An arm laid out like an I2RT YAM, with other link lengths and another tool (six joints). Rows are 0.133 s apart.
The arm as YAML. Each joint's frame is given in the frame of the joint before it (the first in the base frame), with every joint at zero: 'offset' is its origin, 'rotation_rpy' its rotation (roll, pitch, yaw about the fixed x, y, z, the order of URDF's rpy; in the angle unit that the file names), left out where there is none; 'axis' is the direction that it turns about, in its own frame. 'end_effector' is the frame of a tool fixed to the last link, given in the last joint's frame.
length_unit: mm
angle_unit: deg
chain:
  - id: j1
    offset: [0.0, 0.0, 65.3]
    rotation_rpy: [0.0, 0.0, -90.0]
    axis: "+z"
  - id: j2
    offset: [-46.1, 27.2, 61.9]
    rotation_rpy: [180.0, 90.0, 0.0]
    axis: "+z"
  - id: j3
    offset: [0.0, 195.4, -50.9]
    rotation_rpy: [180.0, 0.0, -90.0]
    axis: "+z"
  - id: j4
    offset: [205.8, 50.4, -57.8]
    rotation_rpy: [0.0, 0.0, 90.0]
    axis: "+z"
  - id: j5
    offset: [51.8, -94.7, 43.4]
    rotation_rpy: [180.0, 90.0, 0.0]
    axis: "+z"
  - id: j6
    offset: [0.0, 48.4, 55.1]
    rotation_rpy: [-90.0, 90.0, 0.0]
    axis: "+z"
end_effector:
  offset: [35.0, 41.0, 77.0]
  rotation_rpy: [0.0, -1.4, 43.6]
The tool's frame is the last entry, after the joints.
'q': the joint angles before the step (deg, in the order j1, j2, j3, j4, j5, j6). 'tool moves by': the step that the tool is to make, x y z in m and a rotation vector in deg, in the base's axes. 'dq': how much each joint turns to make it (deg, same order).
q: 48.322 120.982 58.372 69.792 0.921 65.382
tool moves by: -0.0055 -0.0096 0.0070 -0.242 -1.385 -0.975
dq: -0.002 -2.723 -3.373 1.421 0.807 -1.313
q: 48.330 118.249 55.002 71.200 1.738 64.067
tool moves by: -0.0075 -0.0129 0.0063 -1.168 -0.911 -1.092
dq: -0.083 -4.243 -4.466 0.016 0.800 -1.582
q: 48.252 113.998 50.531 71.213 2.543 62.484
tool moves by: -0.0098 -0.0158 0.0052 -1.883 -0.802 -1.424
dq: -0.003 -5.306 -5.346 -0.721 1.172 -2.022
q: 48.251 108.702 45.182 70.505 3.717 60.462
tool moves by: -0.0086 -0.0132 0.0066 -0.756 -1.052 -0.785
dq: -0.118 -4.574 -4.500 0.158 0.503 -1.364
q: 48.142 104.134 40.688 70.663 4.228 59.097
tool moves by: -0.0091 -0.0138 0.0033 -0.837 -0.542 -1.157
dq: 0.011 -4.512 -4.537 -0.145 1.040 -1.104
